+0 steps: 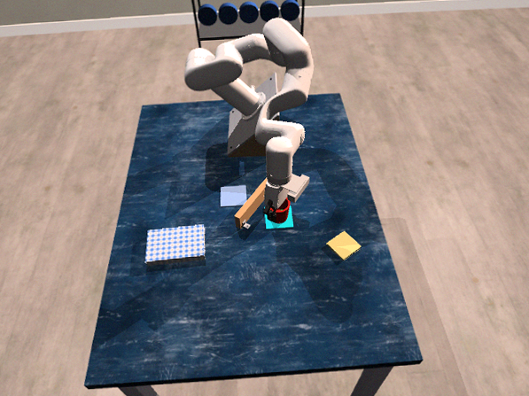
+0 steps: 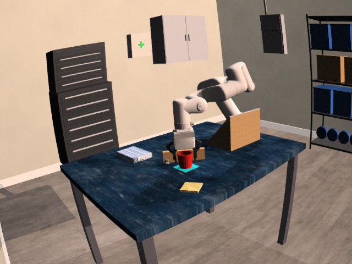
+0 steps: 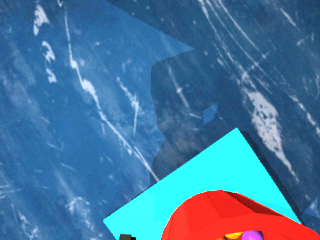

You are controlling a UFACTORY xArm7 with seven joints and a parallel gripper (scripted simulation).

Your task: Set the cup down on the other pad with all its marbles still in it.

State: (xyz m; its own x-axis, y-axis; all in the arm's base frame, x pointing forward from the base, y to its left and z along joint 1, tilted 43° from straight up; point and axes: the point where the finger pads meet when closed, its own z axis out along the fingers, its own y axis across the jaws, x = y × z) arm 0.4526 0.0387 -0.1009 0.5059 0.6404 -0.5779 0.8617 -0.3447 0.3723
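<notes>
Right now the red cup is 20 mm below my hand. Also, from my hand: wooden rail (80 mm to the right, 50 mm behind, 30 mm below); pale blue pad (160 mm to the right, 90 mm behind, 60 mm below); yellow marble (30 mm below, 10 mm to the left, 10 mm ahead).
</notes>
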